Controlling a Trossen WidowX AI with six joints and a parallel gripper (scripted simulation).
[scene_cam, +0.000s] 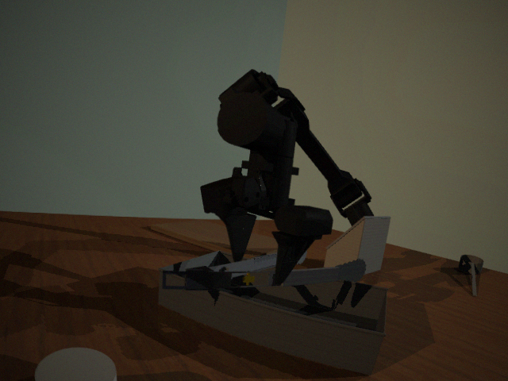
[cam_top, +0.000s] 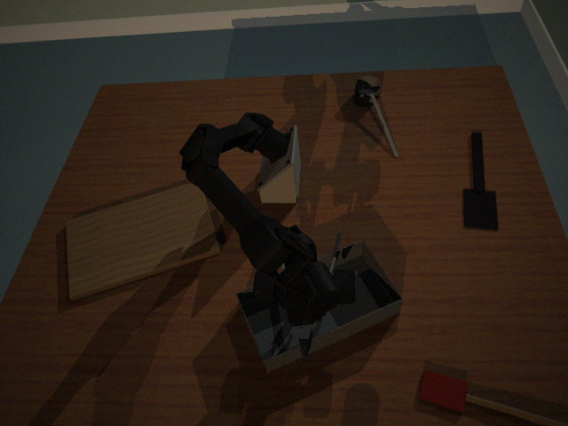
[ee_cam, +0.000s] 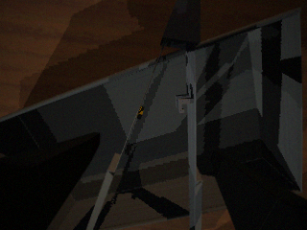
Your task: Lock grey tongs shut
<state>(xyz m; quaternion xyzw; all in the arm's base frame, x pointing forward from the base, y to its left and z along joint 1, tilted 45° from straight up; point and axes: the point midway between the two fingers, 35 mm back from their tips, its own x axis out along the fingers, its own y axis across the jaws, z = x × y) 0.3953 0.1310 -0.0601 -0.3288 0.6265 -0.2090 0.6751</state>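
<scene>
Right now my gripper tip is 40 mm past the roasting tin, 10 mm to the right of it and 40 mm above it. The rest, counted from my gripper tip: wooden board: 160 mm behind, 450 mm to the right, 60 mm below; pale round thing: 230 mm ahead, 120 mm to the left, 50 mm below; black spatula: 440 mm behind, 350 mm to the left, 70 mm below.
</scene>
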